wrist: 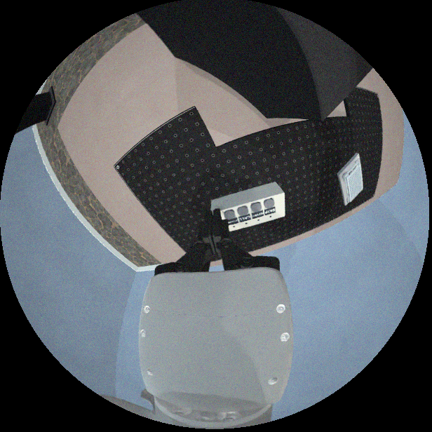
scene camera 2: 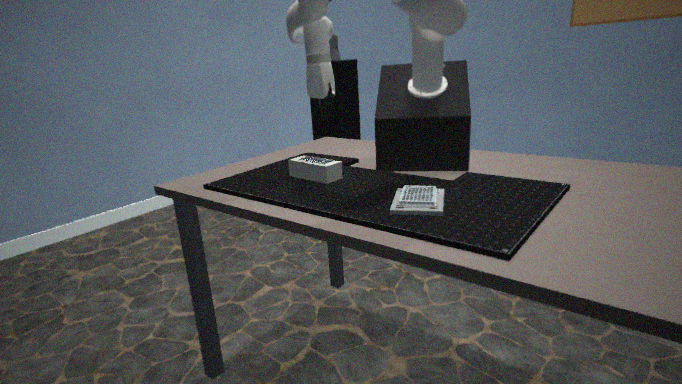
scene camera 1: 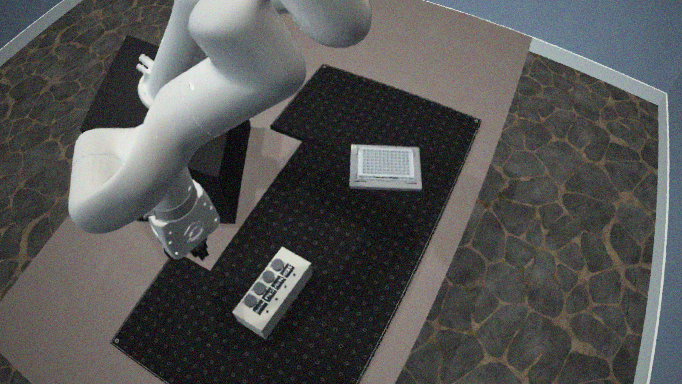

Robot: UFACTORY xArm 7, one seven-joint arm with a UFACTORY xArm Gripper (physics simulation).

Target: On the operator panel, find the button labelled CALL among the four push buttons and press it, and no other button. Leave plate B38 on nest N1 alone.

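Seen in the pictures: gripper, fingertip midpoint: (scene camera 2: 324, 119) (scene camera 1: 200, 252); arm's base, origin of the base link: (scene camera 2: 427, 86).
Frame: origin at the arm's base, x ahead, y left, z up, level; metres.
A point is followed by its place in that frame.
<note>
The operator panel (scene camera 1: 292, 295) @[x 0.394, y -0.191, z -0.211 m] (scene camera 2: 315, 171) @[x 0.396, y -0.168, z -0.206 m] (wrist: 250, 192) is a pale box with four round grey buttons in a row. The label of the second button (scene camera 1: 259, 288) @[x 0.340, y -0.216, z -0.182 m] (wrist: 242, 210) from the lower-left end in scene camera 1, and from the left in the wrist view, appears to read CALL. My gripper (scene camera 1: 201, 252) @[x 0.250, y -0.239, z -0.078 m] (wrist: 214, 218) is shut and empty, raised above the table and apart from the panel. In the wrist view its tips overlap the panel's left end. Plate B38 (scene camera 1: 385, 162) @[x 0.425, y 0.184, z -0.213 m] (scene camera 2: 419, 194) @[x 0.432, y 0.192, z -0.212 m] (wrist: 355, 181) sits flat on nest N1 (scene camera 1: 415, 185) @[x 0.508, y 0.164, z -0.226 m] (scene camera 2: 417, 210) @[x 0.498, y 0.221, z -0.227 m].
The panel and nest stand on a black perforated mat (scene camera 1: 350, 240) @[x 0.434, y -0.019, z -0.238 m] (scene camera 2: 480, 215) @[x 0.435, y 0.342, z -0.238 m] (wrist: 165, 145). The arm's black pedestal (scene camera 2: 422, 142) @[x 0.123, y 0.044, z -0.157 m] (wrist: 240, 55) stands behind the mat. A second dark stand (scene camera 2: 345, 115) is in the background. The arm hides part of the pedestal in scene camera 1.
</note>
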